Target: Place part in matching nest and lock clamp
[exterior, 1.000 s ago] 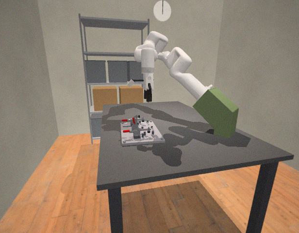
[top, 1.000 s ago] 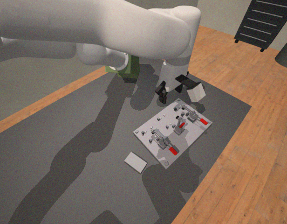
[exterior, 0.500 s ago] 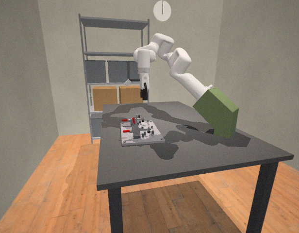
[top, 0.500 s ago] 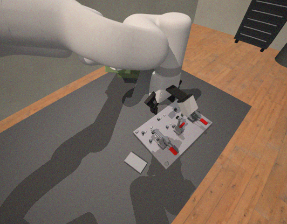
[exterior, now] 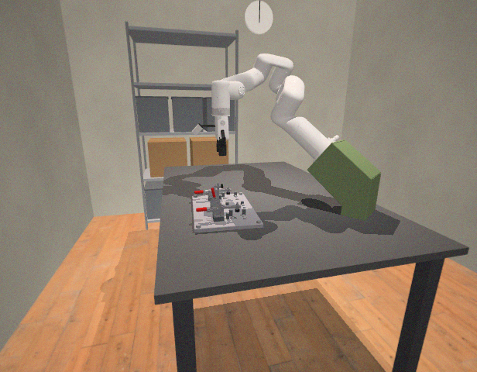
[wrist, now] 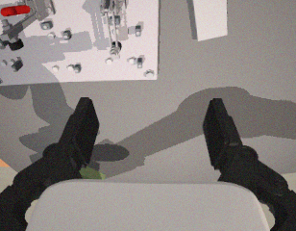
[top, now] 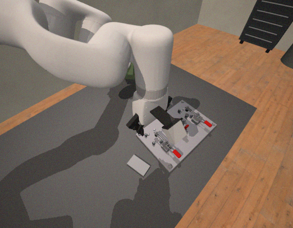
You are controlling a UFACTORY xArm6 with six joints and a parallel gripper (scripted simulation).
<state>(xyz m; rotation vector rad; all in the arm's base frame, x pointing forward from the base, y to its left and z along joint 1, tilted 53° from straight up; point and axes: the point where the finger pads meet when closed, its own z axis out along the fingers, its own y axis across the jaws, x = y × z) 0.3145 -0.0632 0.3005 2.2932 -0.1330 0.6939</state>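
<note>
Now: the part 21 cm below my hand, 10 cm to the right of it and 1 cm behind it. Also, from my hand: fixture plate: 21 cm below, 15 cm to the left, 6 cm ahead.
</note>
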